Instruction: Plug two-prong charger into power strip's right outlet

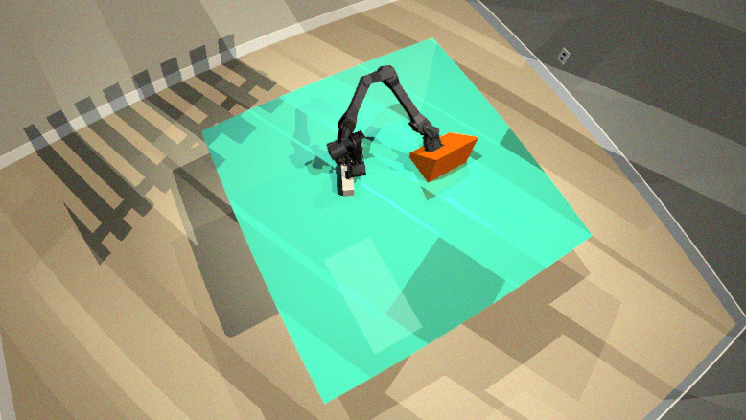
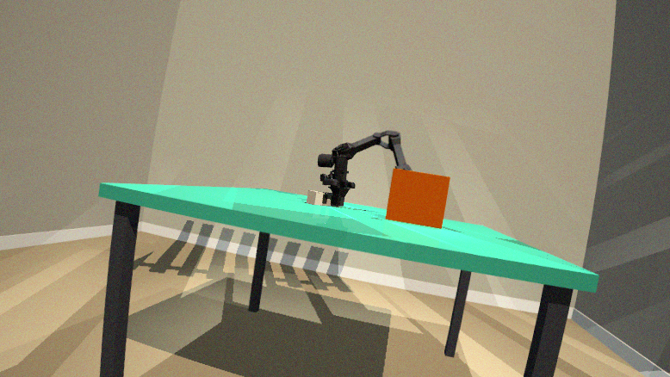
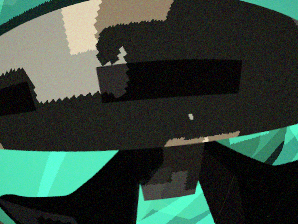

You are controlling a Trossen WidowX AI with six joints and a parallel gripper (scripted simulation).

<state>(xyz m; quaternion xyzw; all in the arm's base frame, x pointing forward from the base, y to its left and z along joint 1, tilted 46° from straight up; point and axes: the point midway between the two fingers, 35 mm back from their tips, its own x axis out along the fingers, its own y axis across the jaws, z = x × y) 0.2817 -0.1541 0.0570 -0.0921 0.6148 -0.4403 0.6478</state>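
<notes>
The dark two-prong charger lies 2 cm ahead of my gripper tip, 1 cm to the right of it and 1 cm above it.
</notes>
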